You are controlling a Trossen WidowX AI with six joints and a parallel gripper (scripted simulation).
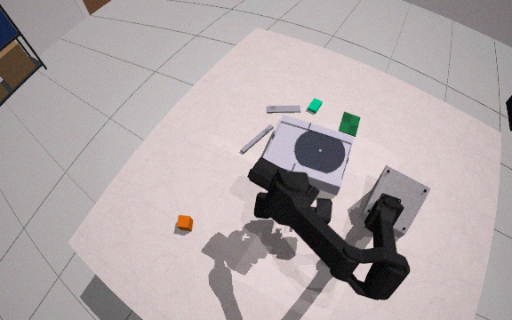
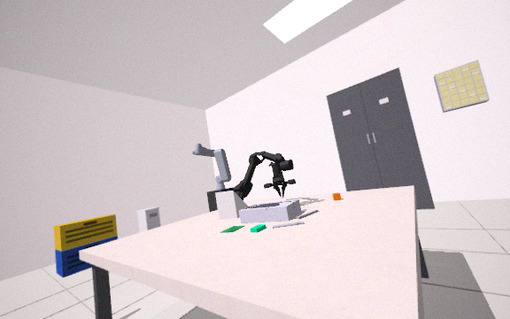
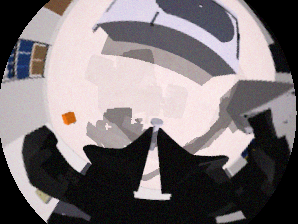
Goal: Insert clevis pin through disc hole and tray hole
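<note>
Right now the dark aluminium disc is 10 mm ahead of my gripper tip and 240 mm to the right of it. The rest, counted from my gripper tip: steel tray (40 mm ahead, 230 mm to the right, 10 mm below); then steel clevis pin (10 mm to the left, 10 mm above); then orange cube (280 mm ahead, 140 mm to the left, 40 mm below).
</note>
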